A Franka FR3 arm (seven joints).
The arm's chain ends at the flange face. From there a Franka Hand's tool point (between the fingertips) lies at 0.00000 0.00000 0.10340 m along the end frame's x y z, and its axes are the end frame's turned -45 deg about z.
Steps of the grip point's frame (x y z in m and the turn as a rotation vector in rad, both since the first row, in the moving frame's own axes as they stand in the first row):
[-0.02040, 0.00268, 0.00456, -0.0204, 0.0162, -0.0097]
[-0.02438, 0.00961, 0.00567, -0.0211, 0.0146, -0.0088]
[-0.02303, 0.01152, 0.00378, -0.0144, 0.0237, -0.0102]
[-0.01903, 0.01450, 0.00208, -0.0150, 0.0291, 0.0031]
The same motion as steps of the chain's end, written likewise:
[-0.01521, 0.01603, 0.00460, -0.0030, 0.0259, -0.0097]
[-0.01306, 0.02357, 0.00570, -0.0046, 0.0252, -0.0088]
[-0.01092, 0.02512, 0.00382, 0.0066, 0.0269, -0.0102]
[-0.00643, 0.02474, 0.00214, 0.0100, 0.0312, 0.0031]

